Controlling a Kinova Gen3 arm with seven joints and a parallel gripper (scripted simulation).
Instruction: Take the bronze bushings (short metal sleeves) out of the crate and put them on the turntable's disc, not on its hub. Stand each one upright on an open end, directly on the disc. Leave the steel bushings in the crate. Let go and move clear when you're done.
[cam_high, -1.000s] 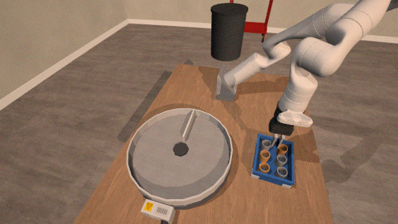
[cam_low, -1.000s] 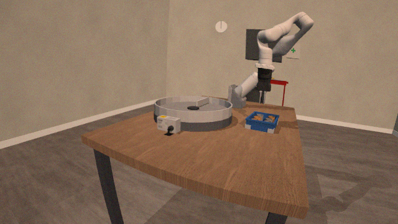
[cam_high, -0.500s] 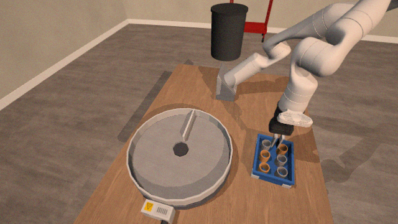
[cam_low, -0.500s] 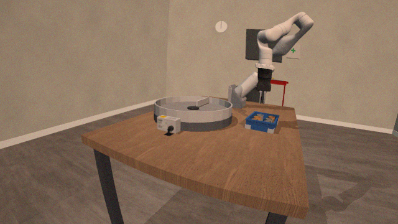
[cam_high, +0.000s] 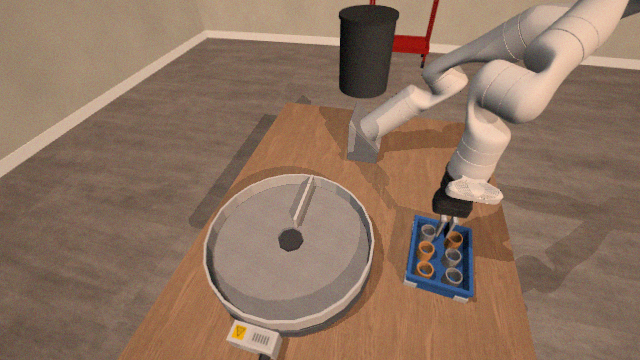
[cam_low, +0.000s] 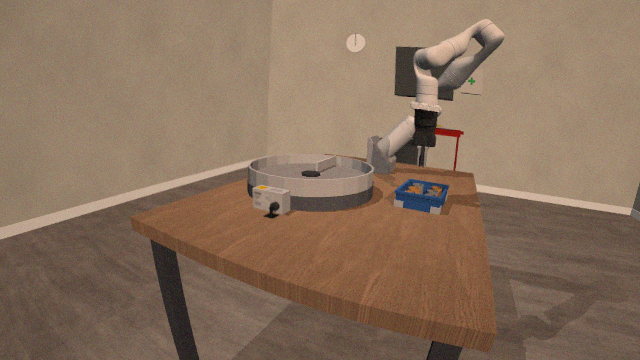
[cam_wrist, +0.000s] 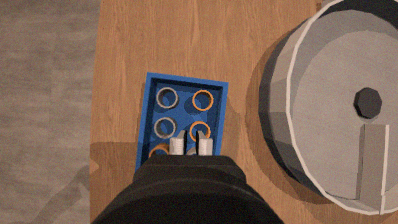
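The blue crate lies 110 mm below my hand and 20 mm to the left of it. From my hand the other things lie so: grey turntable disc: 360 mm to the right, 80 mm below, 80 mm ahead.
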